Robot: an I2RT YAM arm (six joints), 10 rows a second.
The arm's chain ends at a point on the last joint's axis. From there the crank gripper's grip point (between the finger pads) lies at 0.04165 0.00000 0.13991 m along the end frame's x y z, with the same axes.
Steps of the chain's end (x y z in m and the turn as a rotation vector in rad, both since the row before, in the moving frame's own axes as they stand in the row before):
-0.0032 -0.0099 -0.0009 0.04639 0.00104 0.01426
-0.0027 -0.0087 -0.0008 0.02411 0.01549 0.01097
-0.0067 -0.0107 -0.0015 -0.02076 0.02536 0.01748
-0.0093 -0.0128 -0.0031 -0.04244 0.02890 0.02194
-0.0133 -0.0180 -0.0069 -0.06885 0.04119 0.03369
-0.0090 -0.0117 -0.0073 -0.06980 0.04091 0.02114
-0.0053 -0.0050 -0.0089 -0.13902 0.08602 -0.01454
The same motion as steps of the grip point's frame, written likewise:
-0.0030 -0.0158 -0.0011 0.04639 0.00104 0.01426
-0.0005 -0.0116 -0.0015 0.02411 0.01549 0.01097
-0.0032 -0.0070 -0.0026 -0.02076 0.02536 0.01748
-0.0054 -0.0059 -0.0045 -0.04244 0.02890 0.02194
-0.0078 -0.0069 -0.0091 -0.06885 0.04119 0.03369
-0.0034 -0.0011 -0.0095 -0.06980 0.04091 0.02114
0.0067 0.0134 -0.0143 -0.13902 0.08602 -0.01454

